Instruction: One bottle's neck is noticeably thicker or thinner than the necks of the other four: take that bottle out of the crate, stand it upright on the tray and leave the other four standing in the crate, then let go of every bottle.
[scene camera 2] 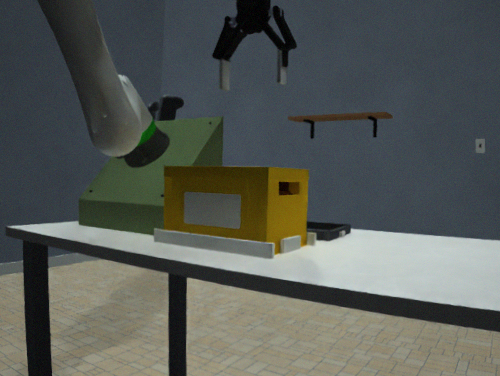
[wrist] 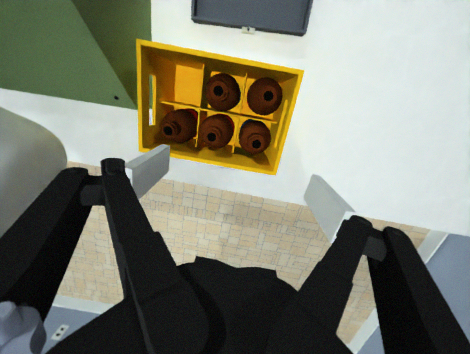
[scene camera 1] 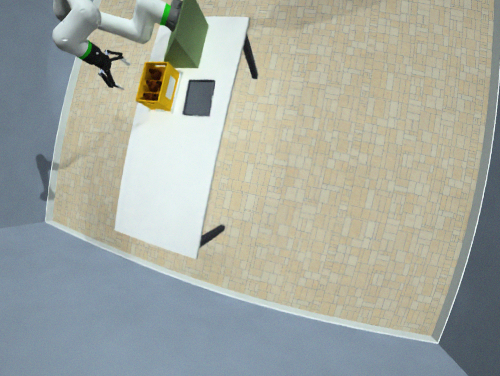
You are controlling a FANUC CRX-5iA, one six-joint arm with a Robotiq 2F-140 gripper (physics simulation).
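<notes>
The yellow crate [scene camera 1: 164, 102] [scene camera 2: 217, 175] [wrist: 220, 57] stands on the table. In the wrist view it holds five brown bottles: two in the upper row, at the middle [wrist: 222, 92] and right [wrist: 265, 96], and three in the lower row, at left [wrist: 178, 126], middle [wrist: 216, 132] and right [wrist: 255, 137]. The upper left compartment is empty. I cannot tell surely which neck differs. The dark tray [scene camera 1: 199, 97] [scene camera 2: 327, 232] [wrist: 250, 15] lies beside the crate's far long side. My gripper [scene camera 1: 122, 74] [scene camera 2: 254, 80] [wrist: 239, 172] is open and empty, high above the crate's level and off its near side.
A green sloped block [scene camera 1: 192, 45] [scene camera 2: 115, 215] [wrist: 45, 50] carrying the arm's base stands close to the crate's short end. Low pale strips [scene camera 2: 215, 243] border the crate on the white table [scene camera 1: 165, 175] [scene camera 2: 425, 265]. A wooden shelf [scene camera 2: 340, 117] hangs on the wall behind.
</notes>
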